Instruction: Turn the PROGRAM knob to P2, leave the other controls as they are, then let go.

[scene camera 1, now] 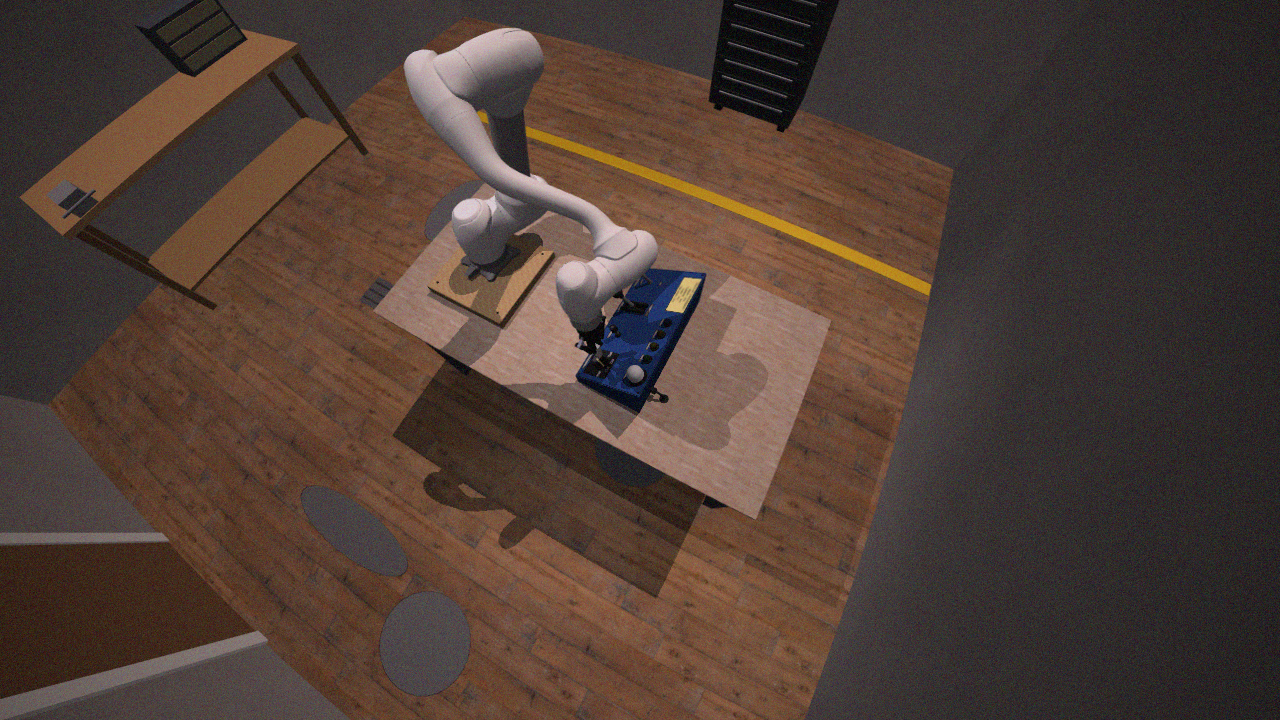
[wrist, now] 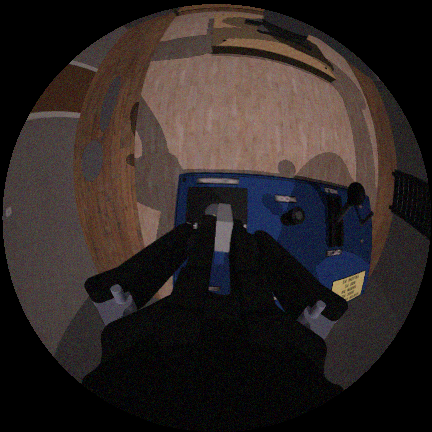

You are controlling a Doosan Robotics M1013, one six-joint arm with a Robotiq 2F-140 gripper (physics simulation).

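Frame: origin at the arm's base, x ahead, y left, z up, level; millimetres.
Where they show: gripper, fingertip midpoint: (scene camera 1: 597, 354) (wrist: 223, 214); arm's base, origin of the base link: (scene camera 1: 490, 257).
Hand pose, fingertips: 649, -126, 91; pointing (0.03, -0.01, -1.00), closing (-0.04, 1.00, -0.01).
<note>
Things, the pixels of their centre, and the offset from my fingertips, as dx, dy, dz. "*": a spot on its surface instead.
- PROGRAM knob, body centre: (wrist: 214, 212) +2, -12, -7
- MODE knob, body centre: (wrist: 295, 215) -13, +107, -4
- yellow label, surface spot: (wrist: 348, 286) (scene camera 1: 681, 295) * +118, +324, +37
- white ball, surface spot: (scene camera 1: 634, 374) * +159, -15, +86
The PROGRAM knob (wrist: 211, 209) shows as a small grey disc on its black dial plate (wrist: 239, 195), at the upper left of the blue control panel (wrist: 262, 241) (scene camera 1: 637, 333) in the wrist view. The fingertips cover part of the knob, and its pointer and the P1 to P4 marks are mostly hidden, so its setting cannot be read. My gripper (wrist: 223, 214) (scene camera 1: 597, 351) is shut, with its fingertips together and nothing between them. It is over the dial plate; whether it touches the knob cannot be told.
The MODE knob (wrist: 294, 216) is right of the dial plate in the wrist view. A lever with a black ball (wrist: 356, 193) stands farther right, near a yellow label (wrist: 348, 286) (scene camera 1: 684, 295). A white ball (scene camera 1: 634, 374) is on the panel. A wooden board (scene camera 1: 513, 302) (wrist: 270, 53) lies on the table.
</note>
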